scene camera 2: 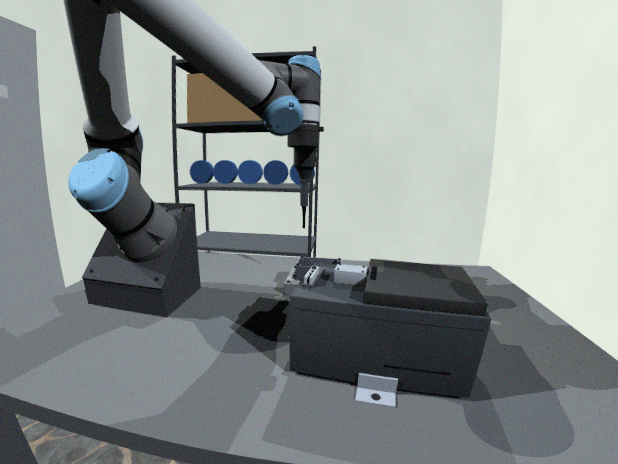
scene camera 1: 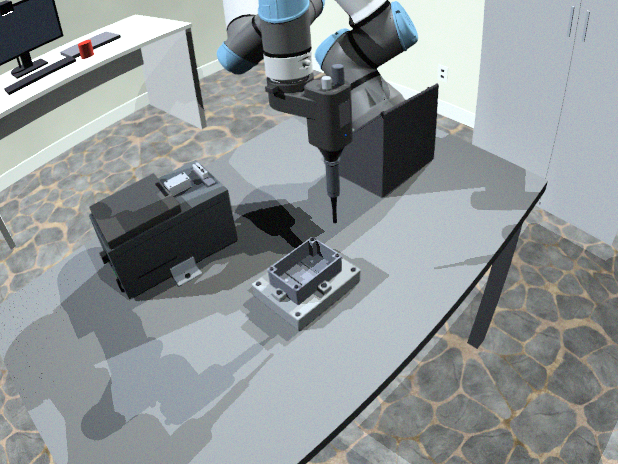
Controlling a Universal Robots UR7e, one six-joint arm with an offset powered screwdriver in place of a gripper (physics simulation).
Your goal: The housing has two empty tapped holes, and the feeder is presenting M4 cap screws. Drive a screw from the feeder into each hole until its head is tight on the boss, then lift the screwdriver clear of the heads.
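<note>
My screwdriver (scene camera 1: pixel 335 220) (scene camera 2: pixel 304 226) points straight down, its thin dark bit in the air above the back right side of the housing, apart from it. I cannot tell whether a screw is on the tip. The grey open-topped housing (scene camera 1: pixel 311 286) (scene camera 2: pixel 325 261) sits on a pale base plate (scene camera 1: pixel 320 311) (scene camera 2: pixel 290 285). Small dark spots show at its corners; whether they are holes or screw heads is too small to tell. The dark box-shaped feeder (scene camera 1: pixel 175 250) (scene camera 2: pixel 385 335) stands left of the housing in scene camera 1, with a small pale slotted block (scene camera 1: pixel 201 171) (scene camera 2: pixel 311 275) on top.
A white block (scene camera 1: pixel 177 183) (scene camera 2: pixel 350 274) sits on the feeder. An angled bracket (scene camera 1: pixel 186 270) (scene camera 2: pixel 376 390) is at its foot in each view. The arm's dark pedestal (scene camera 1: pixel 407 145) (scene camera 2: pixel 182 260) stands behind the screwdriver in scene camera 1. A shelf rack (scene camera 2: pixel 175 100) stands at the back.
</note>
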